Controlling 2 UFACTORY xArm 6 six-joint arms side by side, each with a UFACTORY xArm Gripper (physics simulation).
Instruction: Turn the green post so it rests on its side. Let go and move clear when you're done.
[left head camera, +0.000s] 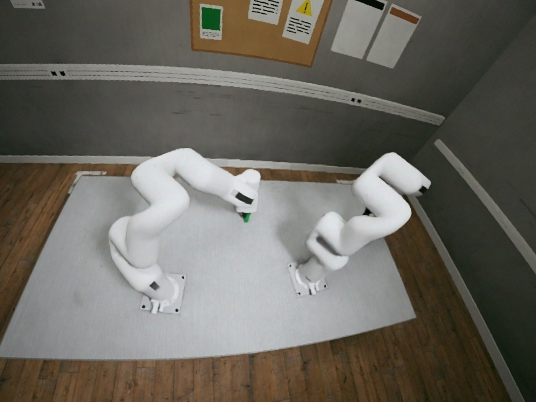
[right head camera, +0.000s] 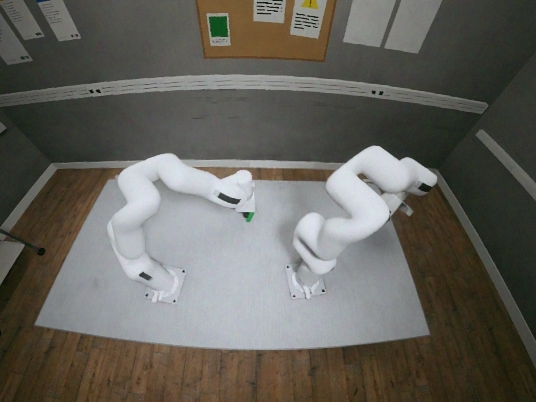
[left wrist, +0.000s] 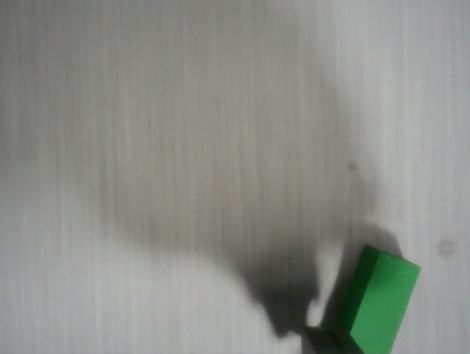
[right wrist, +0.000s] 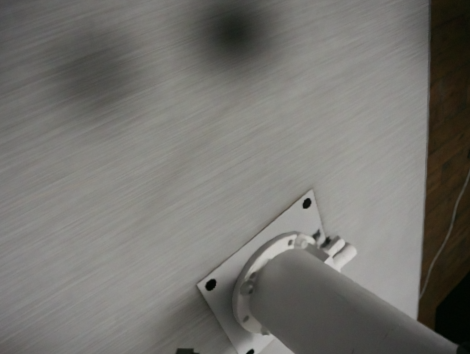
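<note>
The green post (left head camera: 247, 217) (right head camera: 250, 216) (left wrist: 382, 302) lies on its side on the grey mat, as far as the left wrist view shows; its near end is cut off at the bottom right. My left gripper (left head camera: 244, 215) (right head camera: 245, 215) (left wrist: 332, 341) is shut with nothing between its fingers. Its dark fingertips are low beside the post, overlapping its left edge in the left wrist view; whether they touch it I cannot tell. My right gripper is far off at the right, mostly hidden by its arm; one dark fingertip (right wrist: 185, 351) shows at the bottom edge, set wide as on an open gripper.
The grey mat (left head camera: 210, 320) (right head camera: 220, 315) (left wrist: 150, 150) (right wrist: 175, 150) carries both arm bases. The right arm's base plate (left head camera: 295, 280) (right head camera: 291, 285) (right wrist: 235, 270) stands at the right. The left arm's base plate (left head camera: 180, 285) (right head camera: 181, 280) stands at the left. A wall rises behind the mat.
</note>
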